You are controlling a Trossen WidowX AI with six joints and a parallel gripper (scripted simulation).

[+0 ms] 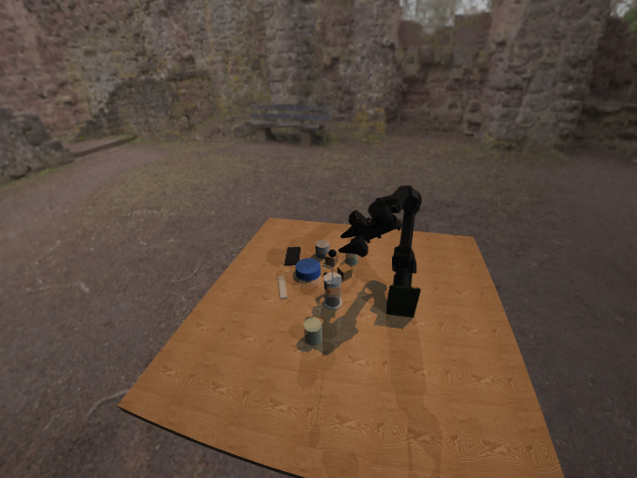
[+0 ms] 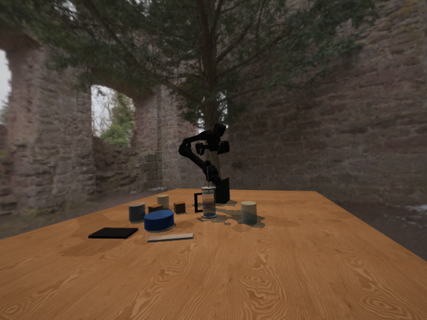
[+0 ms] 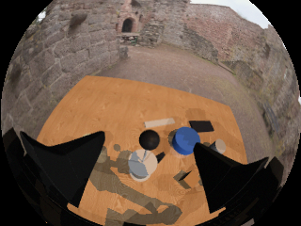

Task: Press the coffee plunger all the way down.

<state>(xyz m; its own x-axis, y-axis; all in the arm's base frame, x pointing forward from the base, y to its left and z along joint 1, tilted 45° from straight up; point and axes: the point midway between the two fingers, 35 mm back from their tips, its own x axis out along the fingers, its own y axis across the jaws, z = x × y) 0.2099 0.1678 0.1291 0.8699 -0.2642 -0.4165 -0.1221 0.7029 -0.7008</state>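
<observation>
Right now the glass coffee press is 17 cm below my gripper tip, 4 cm ahead of it and 1 cm to the right of it. The rest, counted from my gripper tip: blue disc: 28 cm below, 19 cm ahead, 16 cm to the right; then pale bar: 30 cm below, 27 cm ahead, 4 cm to the right; then black flat plate: 31 cm ahead, 30 cm below, 28 cm to the right.
</observation>
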